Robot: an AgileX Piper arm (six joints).
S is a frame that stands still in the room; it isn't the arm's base.
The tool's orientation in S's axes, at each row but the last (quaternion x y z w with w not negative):
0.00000, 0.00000, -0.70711, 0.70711
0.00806, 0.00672, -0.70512, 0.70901
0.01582, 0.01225, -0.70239, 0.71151
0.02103, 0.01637, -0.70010, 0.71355
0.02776, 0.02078, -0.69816, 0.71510
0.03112, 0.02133, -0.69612, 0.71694
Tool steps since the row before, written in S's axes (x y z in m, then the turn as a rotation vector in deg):
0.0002, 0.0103, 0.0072, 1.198, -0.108, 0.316
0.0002, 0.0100, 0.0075, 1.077, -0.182, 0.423
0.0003, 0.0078, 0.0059, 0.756, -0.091, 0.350
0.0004, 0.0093, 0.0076, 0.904, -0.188, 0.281
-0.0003, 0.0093, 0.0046, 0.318, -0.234, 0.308
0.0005, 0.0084, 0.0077, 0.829, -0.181, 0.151
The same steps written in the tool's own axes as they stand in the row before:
-0.0103, 0.0002, 0.0072, 0.108, 1.198, 0.316
-0.0102, 0.0003, 0.0073, 0.179, 1.077, 0.425
-0.0080, 0.0004, 0.0056, 0.087, 0.757, 0.350
-0.0097, 0.0006, 0.0071, 0.190, 0.902, 0.285
-0.0096, 0.0000, 0.0040, 0.220, 0.316, 0.320
-0.0089, 0.0009, 0.0070, 0.194, 0.826, 0.153

